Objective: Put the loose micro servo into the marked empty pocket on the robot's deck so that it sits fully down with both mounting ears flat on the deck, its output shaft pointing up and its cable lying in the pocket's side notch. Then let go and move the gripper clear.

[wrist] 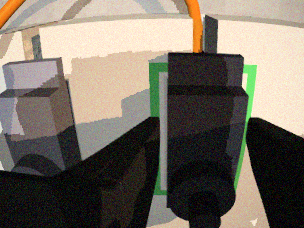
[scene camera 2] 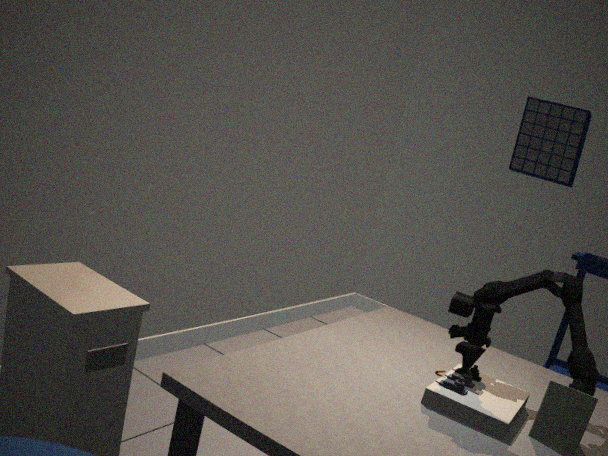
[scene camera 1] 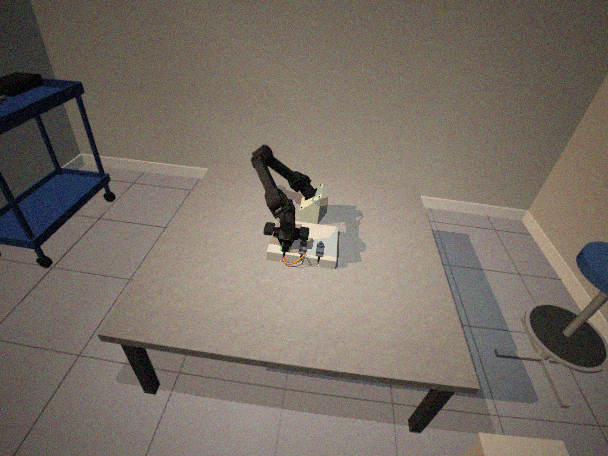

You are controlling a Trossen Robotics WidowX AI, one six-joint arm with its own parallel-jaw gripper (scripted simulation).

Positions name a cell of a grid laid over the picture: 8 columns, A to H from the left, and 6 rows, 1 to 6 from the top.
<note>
In view: my gripper (scene camera 2: G5), a micro servo (wrist: F3) and a deck (scene camera 2: G6).
My gripper shows as well in the wrist view (wrist: F4). The deck also shows in scene camera 1 (scene camera 1: E4).
</note>
